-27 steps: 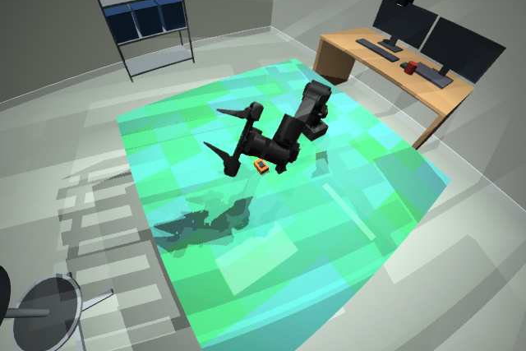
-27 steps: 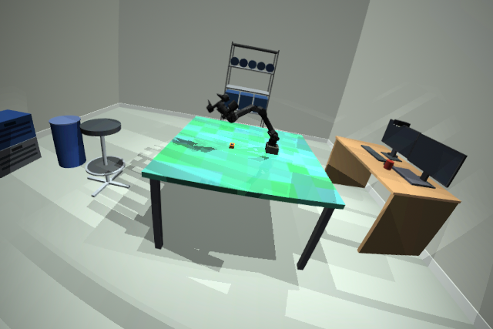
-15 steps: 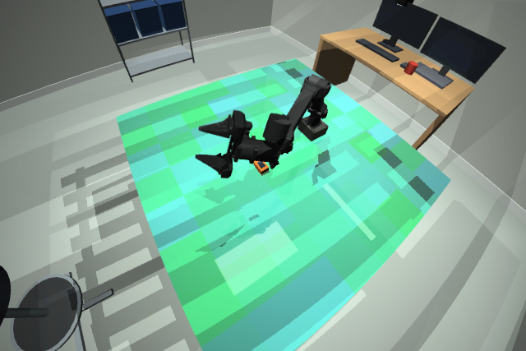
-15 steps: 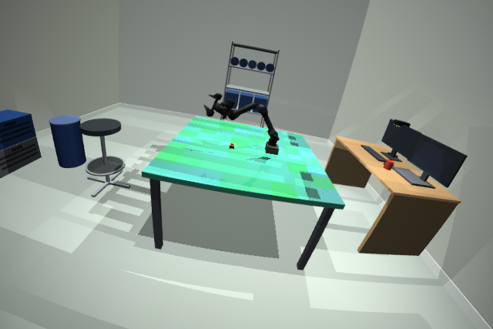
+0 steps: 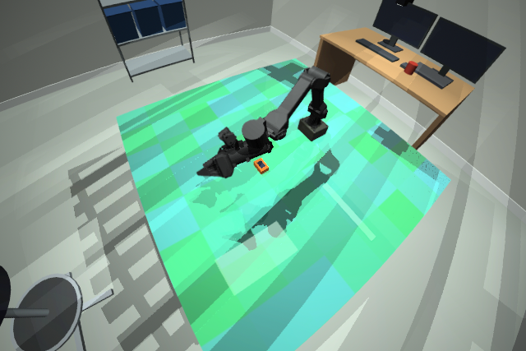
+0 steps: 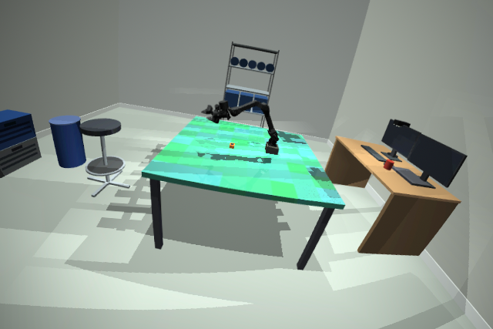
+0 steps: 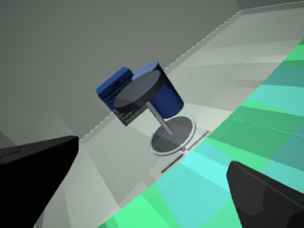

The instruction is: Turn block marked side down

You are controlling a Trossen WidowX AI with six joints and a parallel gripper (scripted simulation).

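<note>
Right now my gripper tip is 260 mm past the orange block, 230 mm above it and 10 mm to the left of it.
</note>
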